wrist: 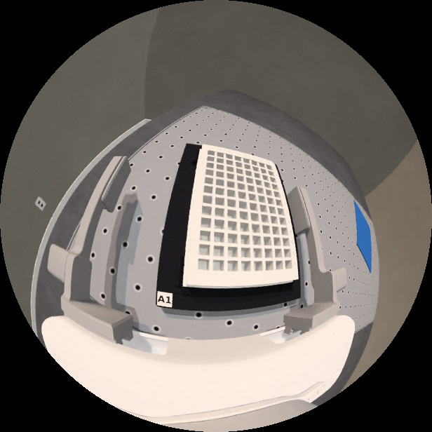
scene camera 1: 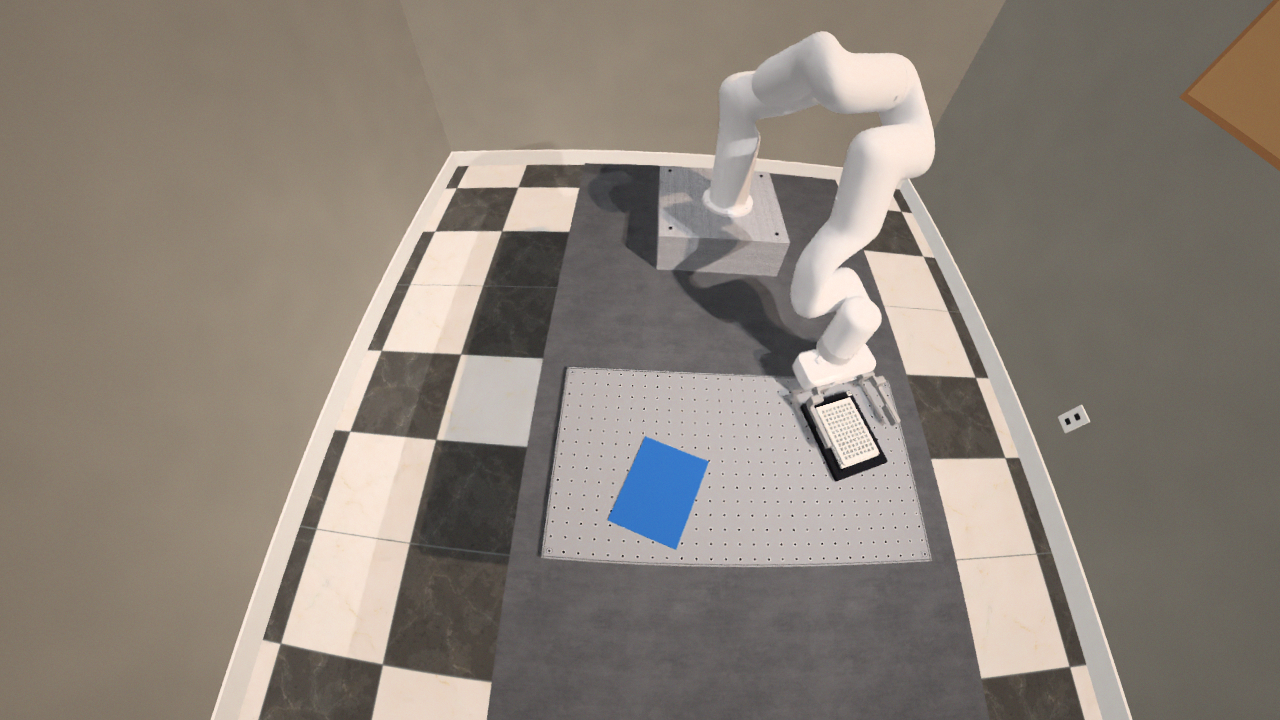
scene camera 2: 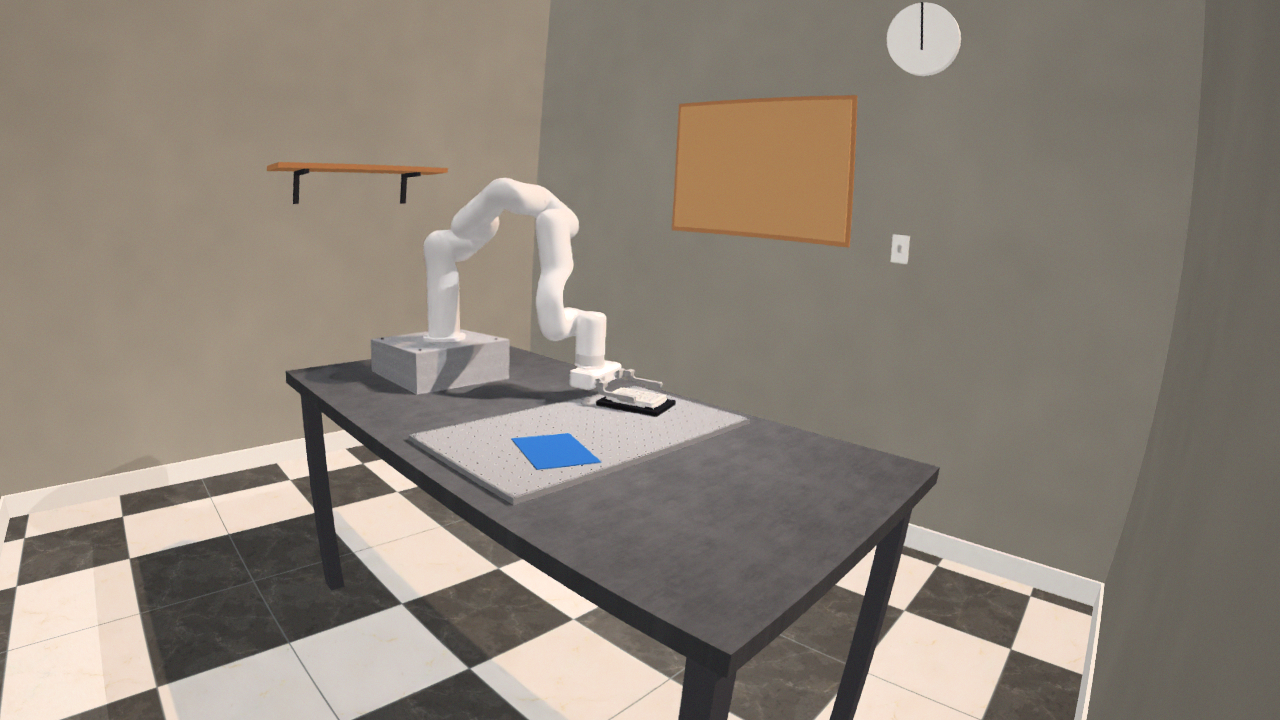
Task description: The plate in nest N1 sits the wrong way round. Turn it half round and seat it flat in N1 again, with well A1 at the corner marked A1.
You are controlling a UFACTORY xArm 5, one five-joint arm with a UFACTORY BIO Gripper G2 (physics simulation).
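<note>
The white well plate (scene camera 1: 845,432) (scene camera 2: 640,399) (wrist: 245,200) lies in the black nest N1 (scene camera 1: 861,471) (scene camera 2: 635,410) (wrist: 172,250). In the wrist view the plate sits off to the right, with a broad black strip at its left and near sides; it may be resting raised on the right rim, but I cannot tell. The tag A1 (wrist: 164,299) marks the nest's near left corner; I cannot make out the plate's own A1 mark. My gripper (scene camera 1: 861,432) (scene camera 2: 647,391) (wrist: 208,196) is open, its fingers either side of the plate, the right one close and the left one well away.
A blue flat rectangle (scene camera 1: 659,492) (scene camera 2: 554,450) (wrist: 363,235) lies on the perforated grey board (scene camera 1: 760,528) (scene camera 2: 465,447), well away from the nest. The nest stands near one end of the board. The arm's grey base block (scene camera 1: 723,255) (scene camera 2: 460,367) is behind.
</note>
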